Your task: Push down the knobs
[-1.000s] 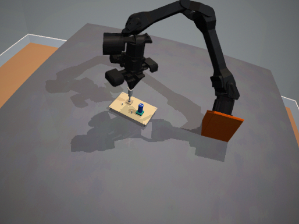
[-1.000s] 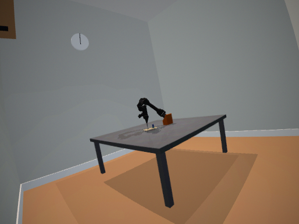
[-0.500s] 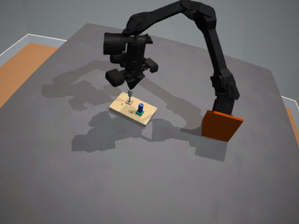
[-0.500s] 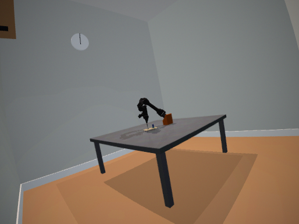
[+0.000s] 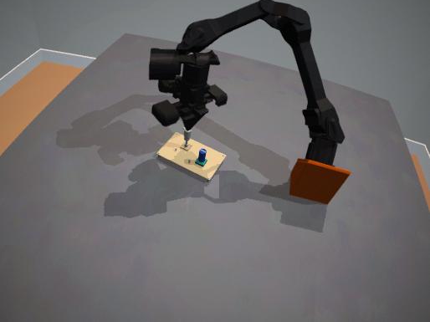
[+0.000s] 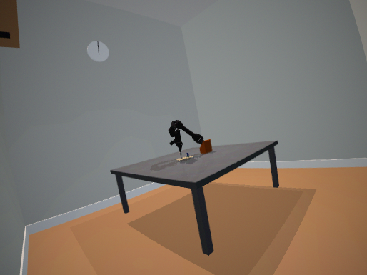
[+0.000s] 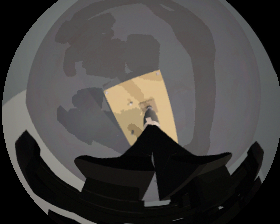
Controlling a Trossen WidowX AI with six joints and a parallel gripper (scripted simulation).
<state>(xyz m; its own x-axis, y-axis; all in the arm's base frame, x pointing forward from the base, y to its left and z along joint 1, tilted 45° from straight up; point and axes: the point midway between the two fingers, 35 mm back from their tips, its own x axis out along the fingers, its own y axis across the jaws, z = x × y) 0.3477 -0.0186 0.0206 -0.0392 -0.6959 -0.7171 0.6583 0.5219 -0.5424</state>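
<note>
Now: the blue knob 50 mm behind my gripper tip, 40 mm to the left of it and 30 mm below it. Round my gripper tip: grey knob: 20 mm below.
</note>
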